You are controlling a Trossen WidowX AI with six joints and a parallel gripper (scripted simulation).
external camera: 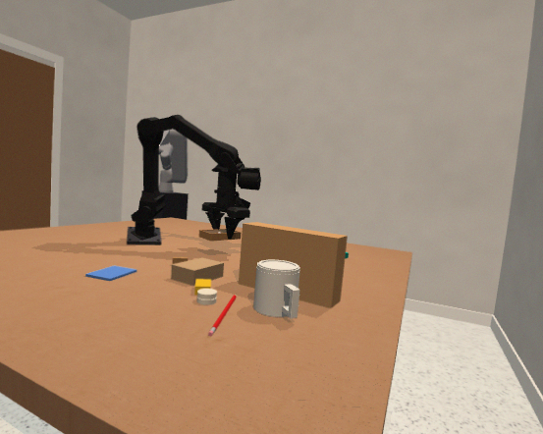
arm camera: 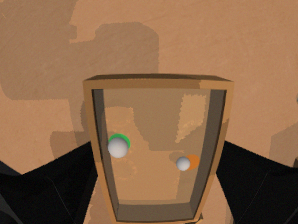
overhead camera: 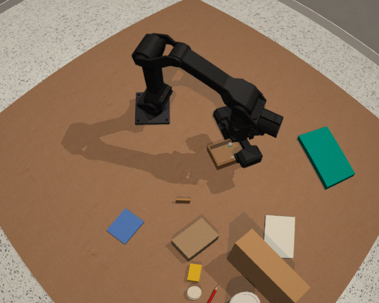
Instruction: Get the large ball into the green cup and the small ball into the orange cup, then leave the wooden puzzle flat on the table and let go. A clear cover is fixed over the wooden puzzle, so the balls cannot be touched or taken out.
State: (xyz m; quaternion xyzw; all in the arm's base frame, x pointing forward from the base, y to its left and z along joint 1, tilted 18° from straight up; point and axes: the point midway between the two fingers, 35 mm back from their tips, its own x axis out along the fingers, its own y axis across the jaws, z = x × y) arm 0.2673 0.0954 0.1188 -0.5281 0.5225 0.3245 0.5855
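The wooden puzzle lies 30 mm below my hand and 10 mm to the right of it. From my hand the other things lie so: green slab (280 mm to the left, 190 mm ahead, 80 mm below); white slab (280 mm ahead, 90 mm below, 50 mm to the right); tan box (240 mm to the right, 130 mm ahead, 70 mm below).
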